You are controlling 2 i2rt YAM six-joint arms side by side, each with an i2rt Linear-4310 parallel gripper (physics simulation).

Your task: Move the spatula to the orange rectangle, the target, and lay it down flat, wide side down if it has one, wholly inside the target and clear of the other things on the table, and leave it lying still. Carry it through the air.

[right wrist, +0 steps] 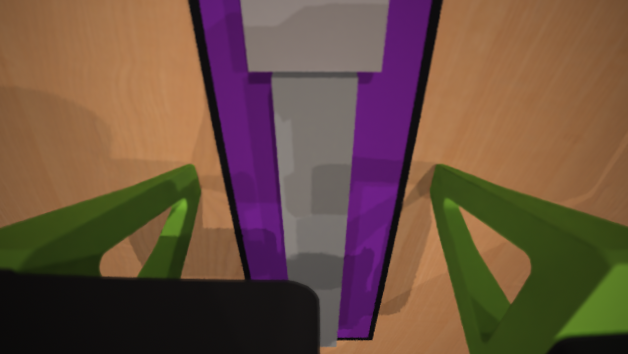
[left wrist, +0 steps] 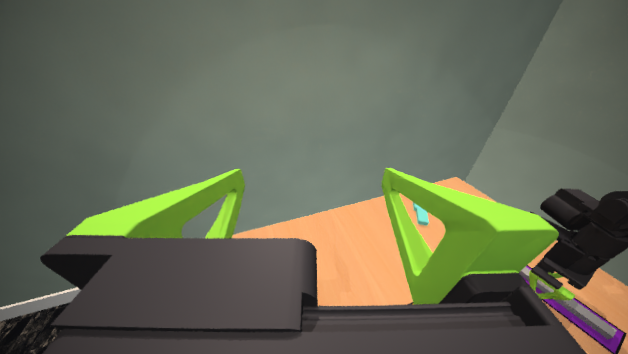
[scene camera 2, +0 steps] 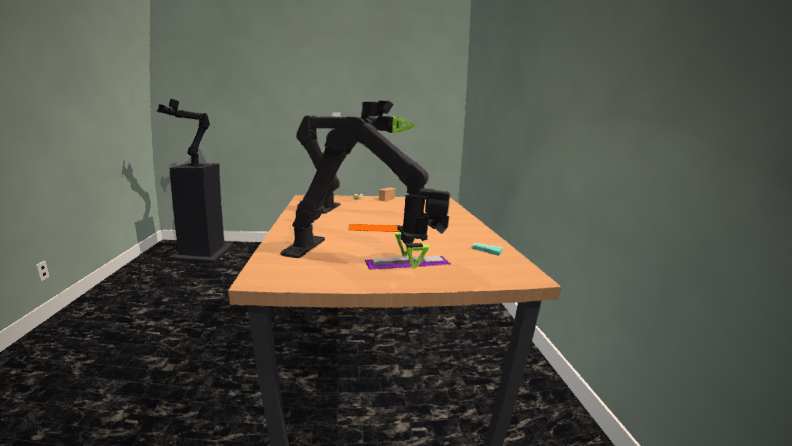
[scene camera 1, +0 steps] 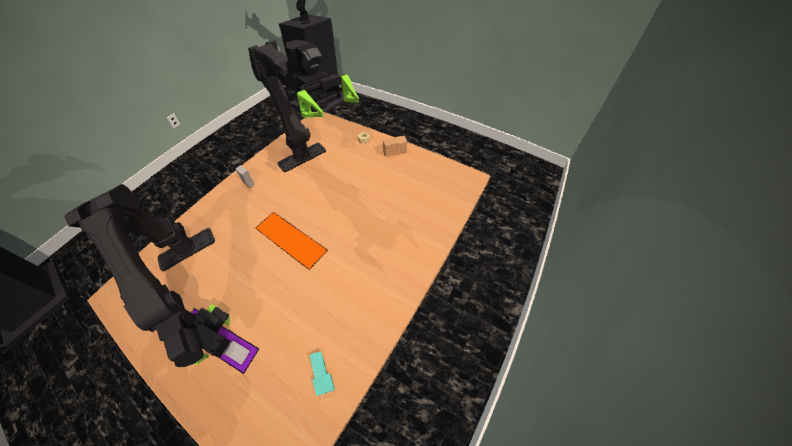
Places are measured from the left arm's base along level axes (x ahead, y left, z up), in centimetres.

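Pixels of known places: left gripper, fingertip midpoint: point(left wrist: 313, 176) point(scene camera 2: 412, 125) point(scene camera 1: 341, 107); right gripper, fingertip midpoint: point(right wrist: 315, 177) point(left wrist: 540, 285) point(scene camera 2: 409, 262); left arm's base, link origin: point(scene camera 2: 327, 208) point(scene camera 1: 302, 157); right arm's base, link origin: point(scene camera 2: 304, 247) point(scene camera 1: 186, 249).
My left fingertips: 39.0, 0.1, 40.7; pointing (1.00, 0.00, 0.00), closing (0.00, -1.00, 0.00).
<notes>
Ahead of a thing's pixels: the offset from my left fingertips to its middle, as dx, dy, dz. "*": to the spot under its first point.
The grey spatula {+10.0, -55.3, -40.0} point(scene camera 1: 237, 352) point(scene camera 2: 387, 260) point(left wrist: 592, 320) point(right wrist: 315, 125), with a narrow handle and a wider blade, lies flat on a purple rectangle point(scene camera 1: 252, 354) point(scene camera 2: 382, 267) point(right wrist: 380, 125). The orange target rectangle {* -4.8, -22.9, -40.6} point(scene camera 1: 290, 241) point(scene camera 2: 372, 227) lies mid-table, with no object on it. My right gripper point(scene camera 1: 210, 336) point(scene camera 2: 409, 261) point(right wrist: 315, 177) is open and low, pointing down, its fingers on either side of the spatula's handle. In scene camera 1 the right arm hides part of the handle. My left gripper point(scene camera 1: 336, 108) point(scene camera 2: 412, 125) point(left wrist: 313, 176) is open and empty, raised high beyond the target.
A teal piece {+34.7, -36.2, -40.0} point(scene camera 1: 321, 373) point(scene camera 2: 487, 248) point(left wrist: 422, 216) with one wide end lies near the table's right edge. A grey block {-39.8, -23.8, -36.9} point(scene camera 1: 244, 176) stands near the left arm's base. A pale nut {-31.6, +26.2, -39.5} point(scene camera 1: 363, 137) point(scene camera 2: 358, 196) and a brown block {-17.0, +31.3, -37.7} point(scene camera 1: 394, 146) point(scene camera 2: 386, 194) are at the far end.
</notes>
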